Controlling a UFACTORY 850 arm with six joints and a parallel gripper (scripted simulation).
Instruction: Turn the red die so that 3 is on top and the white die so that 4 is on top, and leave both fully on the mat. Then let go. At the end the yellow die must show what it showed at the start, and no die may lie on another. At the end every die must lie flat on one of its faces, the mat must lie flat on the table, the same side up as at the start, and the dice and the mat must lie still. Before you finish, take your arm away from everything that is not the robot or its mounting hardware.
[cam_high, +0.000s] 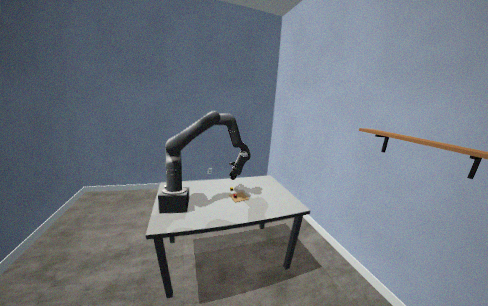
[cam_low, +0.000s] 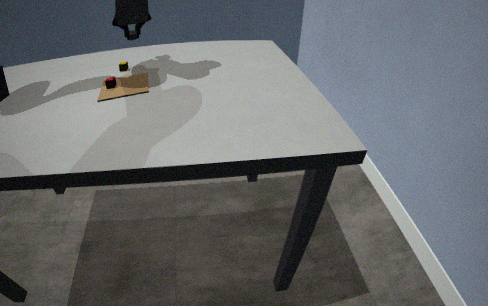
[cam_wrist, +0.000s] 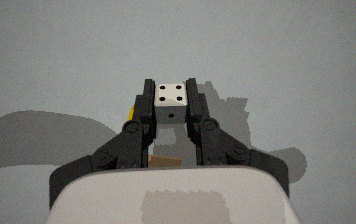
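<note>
My gripper is now 10 mm above the white die. Round my hand: tan mat (200 mm to the right, 110 mm below, 40 mm ahead); red die (210 mm to the right, 90 mm below); yellow die (100 mm below, 70 mm to the right, 20 mm behind).
</note>
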